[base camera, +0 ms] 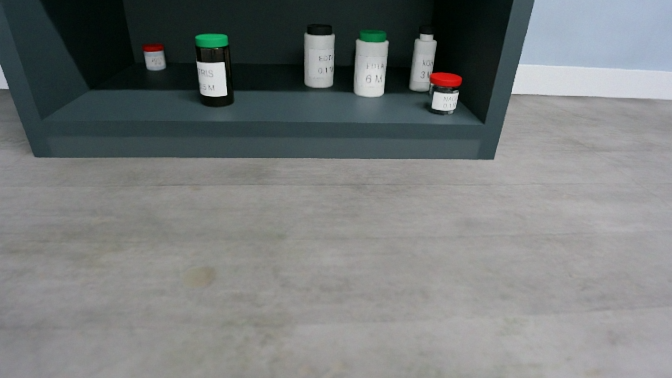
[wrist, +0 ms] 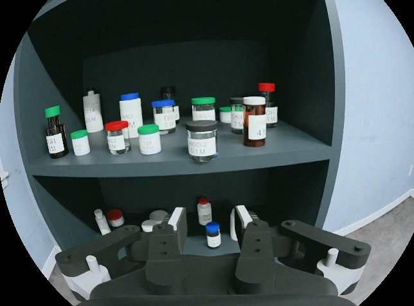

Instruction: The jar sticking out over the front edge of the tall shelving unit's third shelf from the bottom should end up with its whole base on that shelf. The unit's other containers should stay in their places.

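Frame: origin at the arm's base, x left, y up, z ahead, level; centimetres.
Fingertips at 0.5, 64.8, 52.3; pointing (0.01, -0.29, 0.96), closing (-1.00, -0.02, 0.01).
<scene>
A point is followed by its place in that frame, as x, y, z.
The jar with a grey lid and an MGCL2 0.1 M label (wrist: 202, 141) stands upright at the front edge of the third shelf (wrist: 100, 169) in the wrist view, right of the shelf's middle. Its base overhangs the front edge. My gripper (wrist: 210, 218) is partly open and empty. Its fingertips show below the jar and in front of the shelf below, with a gap between them and the jar. The jar does not show in the base camera view.
On the jar's shelf, a green-lidded white jar (wrist: 150, 140) stands to its left, a white-capped amber bottle (wrist: 254, 122) to its right and a green-lidded jar (wrist: 203, 107) behind. The unit's side panels (wrist: 338, 100) (base camera: 512, 65) {-31.9, -20.4, 81.5} flank the shelves. Containers including a TRIS jar (base camera: 214, 75) {23.6, -25.5, 85.0} stand on the bottom shelf.
</scene>
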